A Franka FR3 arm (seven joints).
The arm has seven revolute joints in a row. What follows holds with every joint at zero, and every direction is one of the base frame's. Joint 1 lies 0.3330 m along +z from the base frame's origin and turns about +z. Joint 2 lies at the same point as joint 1 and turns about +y. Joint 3 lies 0.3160 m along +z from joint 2 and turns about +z. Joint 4 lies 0.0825 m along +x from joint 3 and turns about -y. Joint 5 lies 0.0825 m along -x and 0.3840 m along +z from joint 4 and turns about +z. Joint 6 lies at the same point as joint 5 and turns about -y. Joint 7 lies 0.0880 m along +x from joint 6 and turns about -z. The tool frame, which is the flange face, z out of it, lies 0.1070 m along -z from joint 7; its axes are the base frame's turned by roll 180.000, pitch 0.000 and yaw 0.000 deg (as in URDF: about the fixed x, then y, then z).
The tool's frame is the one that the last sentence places.
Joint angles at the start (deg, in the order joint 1, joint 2, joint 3, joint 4, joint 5, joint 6, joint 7): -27.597 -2.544 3.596 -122.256 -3.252 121.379 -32.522
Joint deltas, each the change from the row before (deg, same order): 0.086 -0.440 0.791 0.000 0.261 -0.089 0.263; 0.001 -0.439 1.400 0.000 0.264 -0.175 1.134; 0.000 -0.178 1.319 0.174 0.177 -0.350 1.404; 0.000 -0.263 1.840 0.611 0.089 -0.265 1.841; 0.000 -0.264 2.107 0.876 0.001 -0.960 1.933; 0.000 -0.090 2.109 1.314 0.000 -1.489 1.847; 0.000 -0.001 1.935 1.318 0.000 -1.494 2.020
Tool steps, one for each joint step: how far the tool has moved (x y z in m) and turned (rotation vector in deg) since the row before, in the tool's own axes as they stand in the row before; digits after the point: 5 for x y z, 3 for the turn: 0.00395 -0.00729 -0.00437 -0.065 0.419 -0.456; 0.00645 -0.01155 -0.00440 -0.041 0.350 -0.109; 0.00641 -0.01060 -0.00301 0.056 0.092 0.192; 0.00997 -0.01399 -0.00760 -0.339 0.582 0.081; 0.01038 -0.01660 -0.00875 -0.210 0.176 -0.129; 0.01055 -0.01654 -0.00992 -0.078 -0.048 -0.207; 0.00931 -0.01546 -0.00914 -0.025 -0.123 0.137
